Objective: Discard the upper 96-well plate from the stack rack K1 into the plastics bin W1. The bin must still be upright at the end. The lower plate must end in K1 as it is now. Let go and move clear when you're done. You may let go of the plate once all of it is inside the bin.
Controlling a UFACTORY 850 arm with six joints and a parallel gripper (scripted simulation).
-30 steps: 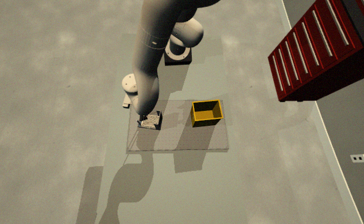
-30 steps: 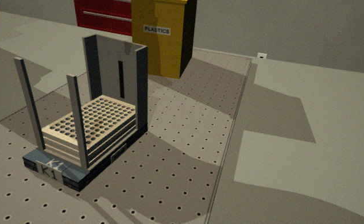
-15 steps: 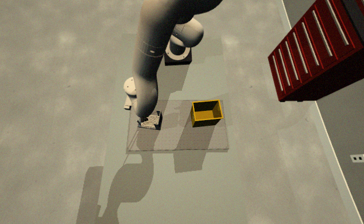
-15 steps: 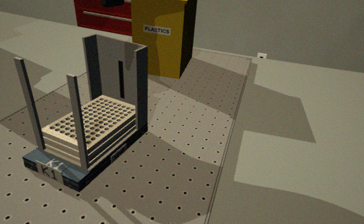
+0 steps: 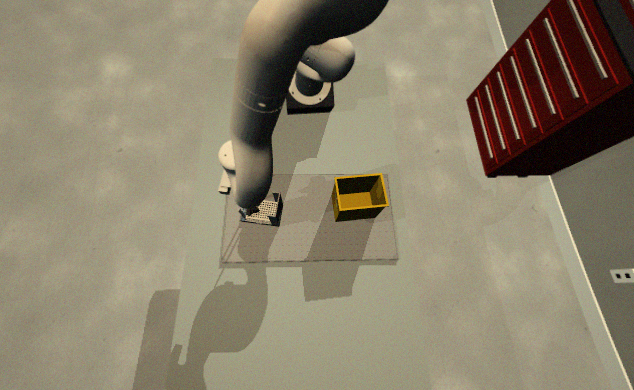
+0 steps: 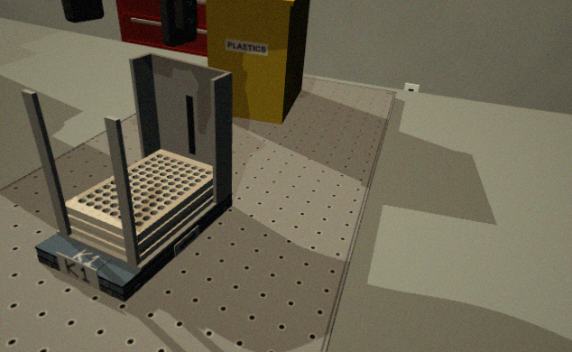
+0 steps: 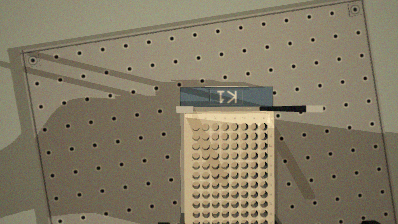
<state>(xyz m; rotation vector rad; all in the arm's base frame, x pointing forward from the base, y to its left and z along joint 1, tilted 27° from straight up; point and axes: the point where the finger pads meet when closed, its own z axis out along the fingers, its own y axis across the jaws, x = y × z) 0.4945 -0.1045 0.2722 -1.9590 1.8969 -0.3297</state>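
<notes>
Now: the 96-well plate 160 mm below my hand. Also, from my hand: yellow plastics bin W1 (360 mm to the left, 110 mm below, 110 mm behind); back wall (110 mm below, 70 mm to the left).
</notes>
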